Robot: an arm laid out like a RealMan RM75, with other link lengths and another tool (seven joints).
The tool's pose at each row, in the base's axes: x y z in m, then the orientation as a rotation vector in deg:
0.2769 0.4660 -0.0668 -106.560 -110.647 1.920
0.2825 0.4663 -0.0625 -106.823 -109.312 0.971
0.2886 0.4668 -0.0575 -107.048 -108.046 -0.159
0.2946 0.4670 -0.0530 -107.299 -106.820 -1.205
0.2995 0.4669 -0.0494 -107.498 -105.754 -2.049
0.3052 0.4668 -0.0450 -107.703 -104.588 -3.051
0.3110 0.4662 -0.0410 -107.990 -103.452 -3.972
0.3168 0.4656 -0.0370 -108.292 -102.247 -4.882
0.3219 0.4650 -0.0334 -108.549 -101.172 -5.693
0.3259 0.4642 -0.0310 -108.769 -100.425 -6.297
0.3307 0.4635 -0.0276 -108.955 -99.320 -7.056
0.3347 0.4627 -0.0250 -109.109 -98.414 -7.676
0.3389 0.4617 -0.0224 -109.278 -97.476 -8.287
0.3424 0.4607 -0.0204 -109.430 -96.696 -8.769
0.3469 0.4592 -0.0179 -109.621 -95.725 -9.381
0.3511 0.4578 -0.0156 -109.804 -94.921 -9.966
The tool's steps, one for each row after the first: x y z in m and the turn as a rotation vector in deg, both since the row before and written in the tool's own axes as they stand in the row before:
0.0017 0.0039 -0.0056 -0.063 1.162 0.626
0.0023 0.0041 -0.0063 -0.175 1.223 0.545
0.0020 0.0042 -0.0059 -0.177 1.142 0.557
0.0015 0.0034 -0.0048 -0.119 0.965 0.489
0.0019 0.0039 -0.0057 -0.173 1.096 0.517
0.0015 0.0041 -0.0055 -0.204 1.000 0.559
0.0016 0.0041 -0.0055 -0.192 1.024 0.607
0.0015 0.0036 -0.0049 -0.172 0.914 0.538
0.0008 0.0030 -0.0036 -0.172 0.636 0.386
0.0015 0.0034 -0.0046 -0.105 0.930 0.536
0.0010 0.0029 -0.0037 -0.092 0.758 0.442
0.0010 0.0031 -0.0039 -0.092 0.764 0.470
0.0006 0.0026 -0.0031 -0.075 0.615 0.403
0.0007 0.0034 -0.0041 -0.106 0.769 0.501
0.0007 0.0032 -0.0038 -0.149 0.664 0.409

